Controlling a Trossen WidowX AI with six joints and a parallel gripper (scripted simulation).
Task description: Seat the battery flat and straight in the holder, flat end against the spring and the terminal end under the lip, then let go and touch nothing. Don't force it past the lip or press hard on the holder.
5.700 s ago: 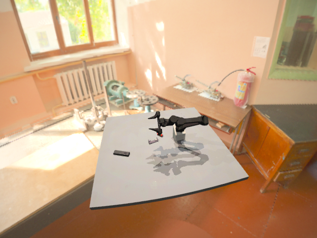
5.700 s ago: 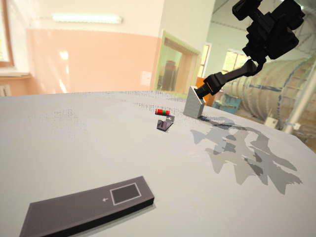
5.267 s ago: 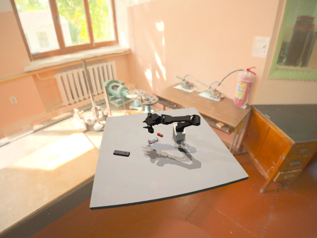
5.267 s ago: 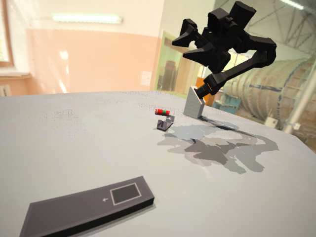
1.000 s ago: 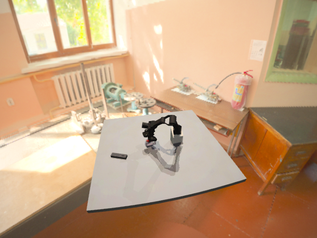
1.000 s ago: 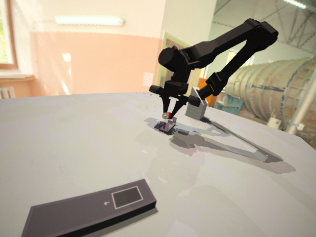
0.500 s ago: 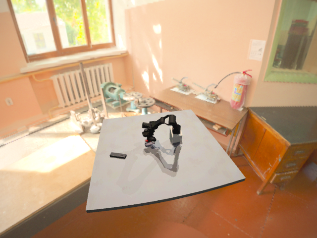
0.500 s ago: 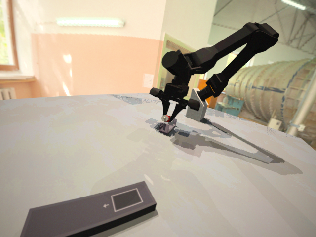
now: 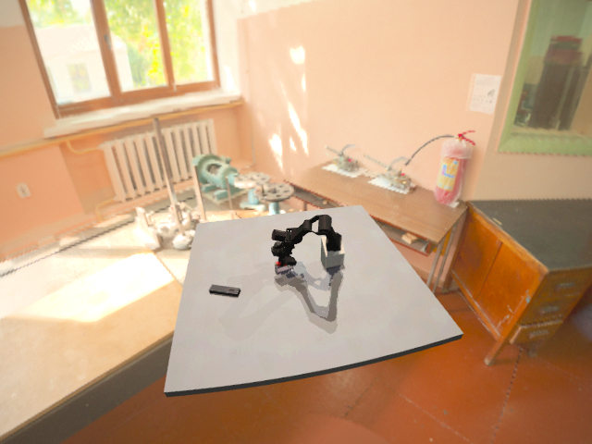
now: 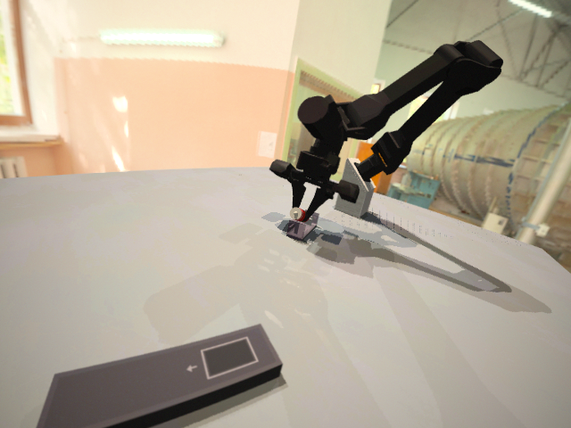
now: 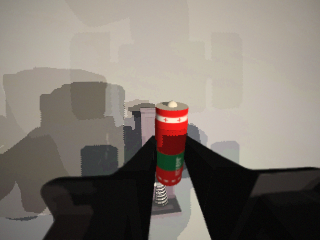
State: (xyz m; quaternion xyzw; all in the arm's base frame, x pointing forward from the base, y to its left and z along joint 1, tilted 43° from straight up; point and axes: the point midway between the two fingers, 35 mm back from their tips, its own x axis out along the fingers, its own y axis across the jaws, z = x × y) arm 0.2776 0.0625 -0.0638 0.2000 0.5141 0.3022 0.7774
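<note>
Now: the battery 10 mm above my gripper tip. Round my gripper tip: flat dark slab 310 mm ahead, 130 mm to the left, 20 mm below.
</note>
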